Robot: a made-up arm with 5 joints.
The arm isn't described. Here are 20 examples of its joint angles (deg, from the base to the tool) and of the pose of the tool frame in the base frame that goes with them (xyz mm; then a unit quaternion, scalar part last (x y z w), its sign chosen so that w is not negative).
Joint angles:
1: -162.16 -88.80 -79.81 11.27 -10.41
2: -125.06 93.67 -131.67 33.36 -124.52
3: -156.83 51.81 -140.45 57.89 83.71
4: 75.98 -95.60 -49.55 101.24 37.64
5: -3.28 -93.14 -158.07 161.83 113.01
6: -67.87 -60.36 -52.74 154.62 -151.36
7: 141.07 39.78 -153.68 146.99 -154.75
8: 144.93 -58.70 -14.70 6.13 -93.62
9: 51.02 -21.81 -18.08 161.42 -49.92
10: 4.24 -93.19 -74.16 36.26 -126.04
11: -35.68 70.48 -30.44 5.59 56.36
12: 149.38 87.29 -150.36 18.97 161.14
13: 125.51 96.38 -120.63 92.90 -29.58
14: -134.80 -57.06 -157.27 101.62 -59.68
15: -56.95 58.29 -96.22 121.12 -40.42
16: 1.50 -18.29 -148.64 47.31 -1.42
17: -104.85 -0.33 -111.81 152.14 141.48
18: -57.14 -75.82 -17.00 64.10 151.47
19: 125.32 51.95 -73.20 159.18 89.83
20: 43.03 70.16 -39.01 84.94 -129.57
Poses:
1: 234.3 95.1 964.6 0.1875 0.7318 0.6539 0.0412
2: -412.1 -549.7 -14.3 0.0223 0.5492 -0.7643 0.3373
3: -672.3 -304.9 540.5 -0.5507 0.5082 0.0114 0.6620
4: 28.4 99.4 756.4 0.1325 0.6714 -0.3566 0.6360
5: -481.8 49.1 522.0 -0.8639 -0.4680 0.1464 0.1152
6: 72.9 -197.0 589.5 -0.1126 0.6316 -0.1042 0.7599
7: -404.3 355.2 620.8 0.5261 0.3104 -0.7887 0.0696
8: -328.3 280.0 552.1 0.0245 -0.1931 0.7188 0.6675
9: 138.5 117.0 310.0 0.8498 -0.4958 0.1454 0.1043
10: -189.0 -35.9 981.7 -0.1557 -0.6305 -0.4260 0.6299
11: 30.4 0.3 -106.4 -0.0987 -0.4131 0.7676 0.4800
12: -691.7 412.6 287.7 -0.0995 0.7546 -0.6464 0.0537
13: -213.0 356.2 -116.5 -0.8764 -0.0381 -0.1036 0.4687
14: 263.3 306.6 913.2 0.1565 0.3445 0.9184 0.1155
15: 225.6 -381.8 107.5 0.0532 -0.9391 0.3269 0.0915
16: 26.8 -9.1 1126.8 0.6599 -0.0189 -0.3268 0.6763
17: -82.9 -383.8 672.2 -0.1414 0.2948 -0.0281 0.9446
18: 231.7 -326.9 542.0 -0.7096 0.1054 0.0418 0.6955
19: -176.6 235.2 159.8 -0.1496 -0.5618 -0.7059 0.4047
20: -16.3 -51.6 -48.2 -0.5517 0.6951 0.4602 0.0264
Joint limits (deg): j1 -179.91..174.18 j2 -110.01..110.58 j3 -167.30..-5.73 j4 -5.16..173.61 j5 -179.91..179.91
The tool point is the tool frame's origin. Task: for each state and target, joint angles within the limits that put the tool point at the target. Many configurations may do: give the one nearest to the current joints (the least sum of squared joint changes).
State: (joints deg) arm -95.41 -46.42 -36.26 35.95 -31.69
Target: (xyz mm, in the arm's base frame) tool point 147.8 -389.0 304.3
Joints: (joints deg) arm -67.05 -38.88 -15.40 43.71 -29.05
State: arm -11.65 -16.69 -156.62 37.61 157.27
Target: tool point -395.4 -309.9 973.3
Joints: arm 38.28 -42.64 -165.57 33.89 164.43
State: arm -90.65 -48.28 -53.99 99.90 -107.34
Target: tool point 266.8 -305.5 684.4
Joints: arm -45.87 -44.05 -62.43 90.96 -110.09
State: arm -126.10 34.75 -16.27 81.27 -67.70
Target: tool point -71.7 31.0 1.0
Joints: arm -175.44 33.49 -22.97 76.87 -70.77
